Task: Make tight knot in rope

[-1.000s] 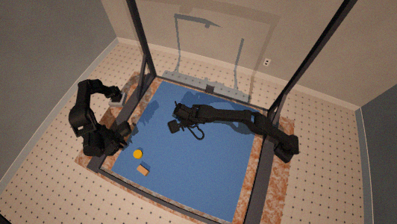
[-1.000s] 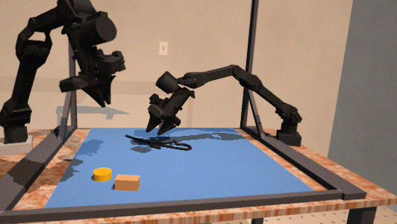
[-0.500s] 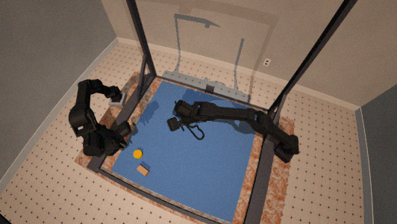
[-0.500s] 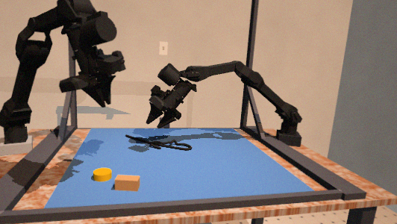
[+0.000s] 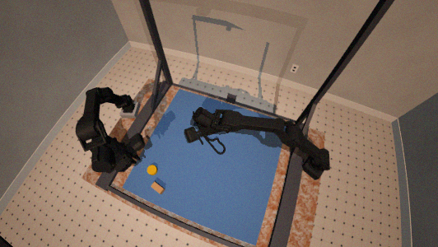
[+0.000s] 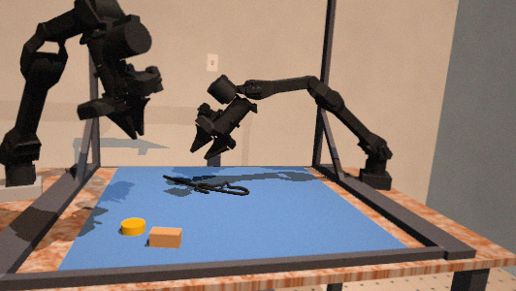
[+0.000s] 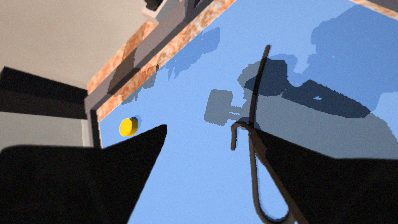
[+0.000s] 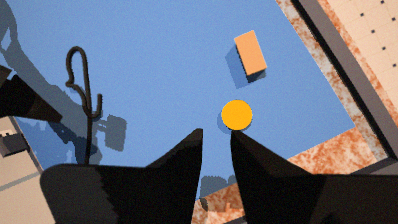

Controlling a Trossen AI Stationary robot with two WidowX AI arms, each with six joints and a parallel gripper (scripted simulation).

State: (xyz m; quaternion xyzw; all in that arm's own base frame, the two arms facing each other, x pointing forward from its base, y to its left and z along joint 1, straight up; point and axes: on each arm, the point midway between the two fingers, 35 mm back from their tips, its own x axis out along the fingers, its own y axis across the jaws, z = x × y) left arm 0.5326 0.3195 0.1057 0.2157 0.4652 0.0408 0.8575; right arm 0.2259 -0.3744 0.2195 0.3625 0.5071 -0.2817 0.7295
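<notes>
The blue mat is 25 cm to the left of my right hand, 25 cm below it and 20 cm behind it. From my right hand the other things lie so: yellow disc (24 cm below, 1 cm behind); then orange block (23 cm below, 7 cm to the left, 6 cm ahead).
</notes>
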